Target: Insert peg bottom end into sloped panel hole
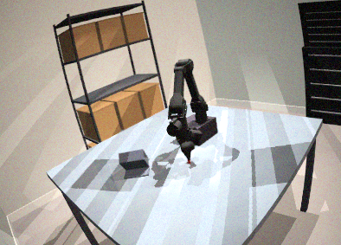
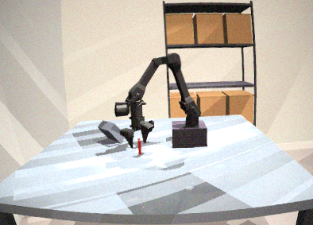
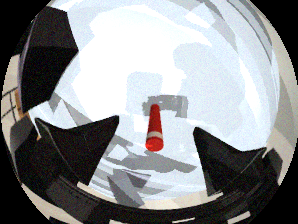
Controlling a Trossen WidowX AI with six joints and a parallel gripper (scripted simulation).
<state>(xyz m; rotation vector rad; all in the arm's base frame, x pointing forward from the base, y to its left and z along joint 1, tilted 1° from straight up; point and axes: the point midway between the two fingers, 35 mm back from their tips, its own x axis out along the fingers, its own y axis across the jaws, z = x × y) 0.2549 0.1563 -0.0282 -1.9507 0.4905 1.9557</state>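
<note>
Right now my gripper tip is 10 mm below the red peg. Also, from my gripper tip: panel: 210 mm ahead, 170 mm to the right, 20 mm above.
</note>
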